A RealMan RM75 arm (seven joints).
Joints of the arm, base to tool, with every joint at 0 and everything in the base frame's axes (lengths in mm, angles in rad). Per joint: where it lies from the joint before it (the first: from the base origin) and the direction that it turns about. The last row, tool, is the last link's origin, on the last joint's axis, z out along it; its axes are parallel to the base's.
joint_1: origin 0 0 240.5 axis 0 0 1
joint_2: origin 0 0 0 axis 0 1 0
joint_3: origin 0 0 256 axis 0 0 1
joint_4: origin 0 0 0 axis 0 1 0
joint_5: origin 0 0 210 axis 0 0 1
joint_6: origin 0 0 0 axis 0 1 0
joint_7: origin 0 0 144 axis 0 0 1
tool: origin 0 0 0
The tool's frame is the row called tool.
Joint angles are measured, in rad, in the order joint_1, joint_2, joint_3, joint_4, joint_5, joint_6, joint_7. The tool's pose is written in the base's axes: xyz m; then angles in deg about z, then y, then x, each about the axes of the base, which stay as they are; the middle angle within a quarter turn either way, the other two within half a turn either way. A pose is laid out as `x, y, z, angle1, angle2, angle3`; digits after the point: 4 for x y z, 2 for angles.
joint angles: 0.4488 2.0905 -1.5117 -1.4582 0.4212 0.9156 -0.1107
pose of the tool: 0.1697, 0.3996, 0.0194, 46.07, 14.45, -131.77
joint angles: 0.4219 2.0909 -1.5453 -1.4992 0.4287 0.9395 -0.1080
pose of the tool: 0.1664, 0.3902, 0.0148, 45.59, 14.14, -133.23
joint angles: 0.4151 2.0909 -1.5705 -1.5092 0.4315 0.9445 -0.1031
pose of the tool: 0.1636, 0.3861, 0.0094, 45.15, 13.90, -134.21
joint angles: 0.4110 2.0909 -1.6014 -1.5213 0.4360 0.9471 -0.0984
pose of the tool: 0.1583, 0.3819, 0.0030, 44.39, 13.28, -135.27
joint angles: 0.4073 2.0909 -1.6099 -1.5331 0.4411 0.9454 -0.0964
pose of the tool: 0.1549, 0.3804, 0.0023, 44.23, 12.61, -135.34
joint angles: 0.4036 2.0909 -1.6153 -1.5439 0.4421 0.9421 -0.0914
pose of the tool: 0.1523, 0.3796, 0.0026, 44.21, 12.09, -135.13
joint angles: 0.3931 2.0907 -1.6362 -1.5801 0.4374 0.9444 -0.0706
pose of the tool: 0.1446, 0.3756, 0.0026, 44.01, 11.01, -134.88
